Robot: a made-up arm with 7 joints.
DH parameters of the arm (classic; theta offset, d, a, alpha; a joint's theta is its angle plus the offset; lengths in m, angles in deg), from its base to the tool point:
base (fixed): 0 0.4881 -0.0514 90
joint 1: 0 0.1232 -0.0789 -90
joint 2: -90 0.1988 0.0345 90
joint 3: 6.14 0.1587 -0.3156 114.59
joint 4: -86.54 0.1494 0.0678 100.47
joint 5: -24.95 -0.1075 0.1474 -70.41
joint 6: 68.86 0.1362 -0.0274 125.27
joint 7: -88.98 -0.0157 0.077 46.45
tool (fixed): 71.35 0.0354 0 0
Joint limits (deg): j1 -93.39..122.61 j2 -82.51..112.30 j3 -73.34..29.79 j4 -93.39..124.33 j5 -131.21..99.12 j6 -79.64..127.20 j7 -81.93..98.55
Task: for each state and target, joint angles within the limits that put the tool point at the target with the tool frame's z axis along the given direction. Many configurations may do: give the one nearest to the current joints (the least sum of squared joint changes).
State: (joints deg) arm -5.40 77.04 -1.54 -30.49 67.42 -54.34 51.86
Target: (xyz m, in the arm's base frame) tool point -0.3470 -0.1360 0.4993 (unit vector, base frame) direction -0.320 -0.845 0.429
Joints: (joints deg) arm -19.43 109.86 16.06 -34.92 48.12 -37.65 -12.83
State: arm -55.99 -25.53 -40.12 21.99 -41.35 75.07 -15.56
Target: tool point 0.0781 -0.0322 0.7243 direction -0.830 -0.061 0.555
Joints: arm -56.68 -49.49 -63.40 66.05 -20.15 90.44 -17.06
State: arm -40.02 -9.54 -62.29 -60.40 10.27 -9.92 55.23
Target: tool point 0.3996 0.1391 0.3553 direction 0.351 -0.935 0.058
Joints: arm -91.25 -10.66 -73.34 -43.49 40.34 4.68 80.78
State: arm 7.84 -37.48 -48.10 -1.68 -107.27 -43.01 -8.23
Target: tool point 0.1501 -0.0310 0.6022 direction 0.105 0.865 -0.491
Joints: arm -26.42 -63.82 -8.50 -17.39 -68.77 -33.86 -10.58
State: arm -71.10 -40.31 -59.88 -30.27 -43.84 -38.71 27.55
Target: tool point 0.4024 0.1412 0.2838 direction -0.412 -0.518 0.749
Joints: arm -93.39 -32.96 -38.44 -67.03 -27.69 -74.75 55.99
